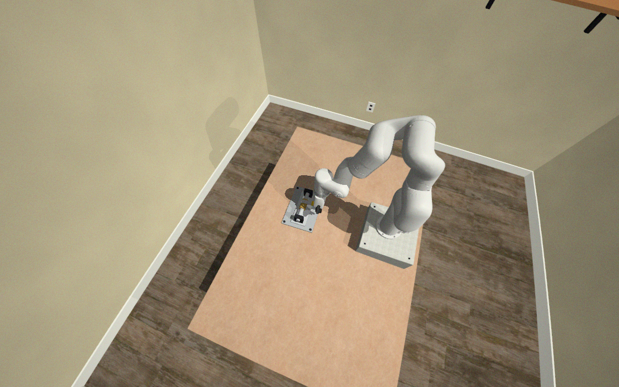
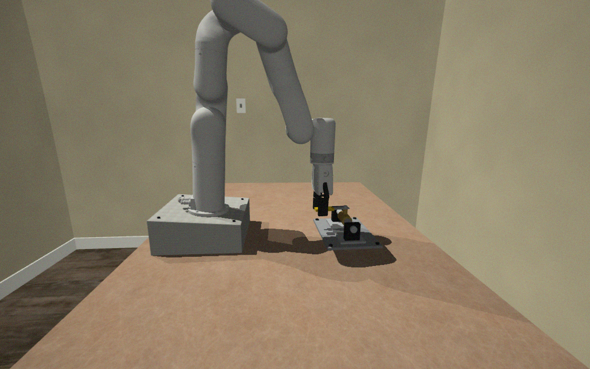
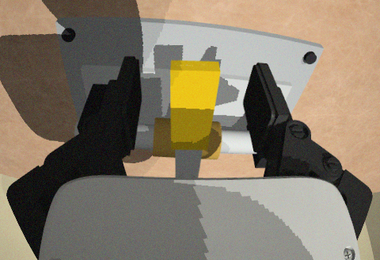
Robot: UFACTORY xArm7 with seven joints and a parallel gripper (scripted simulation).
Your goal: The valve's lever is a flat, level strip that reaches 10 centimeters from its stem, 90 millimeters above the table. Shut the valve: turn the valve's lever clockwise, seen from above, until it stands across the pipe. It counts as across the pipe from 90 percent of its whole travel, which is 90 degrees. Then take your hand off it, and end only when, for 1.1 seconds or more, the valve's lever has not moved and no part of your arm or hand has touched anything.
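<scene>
My hand is 5 cm short of the yellow lever. Round my hand: grey baseplate (9 cm below, 9 cm ahead).
</scene>
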